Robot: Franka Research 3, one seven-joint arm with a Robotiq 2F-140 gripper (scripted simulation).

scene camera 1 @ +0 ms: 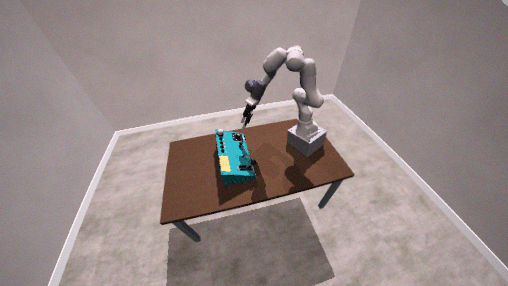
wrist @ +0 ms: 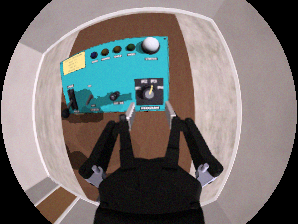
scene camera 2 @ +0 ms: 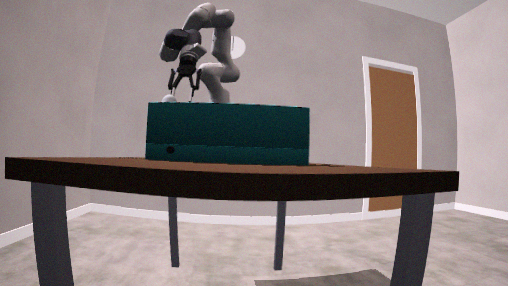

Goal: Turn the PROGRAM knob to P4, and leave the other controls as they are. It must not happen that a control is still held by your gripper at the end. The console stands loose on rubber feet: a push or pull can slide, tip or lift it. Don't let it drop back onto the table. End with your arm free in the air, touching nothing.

Observation:
The pictures show: the gripper and a teal console.
The gripper shows as well in the wrist view.

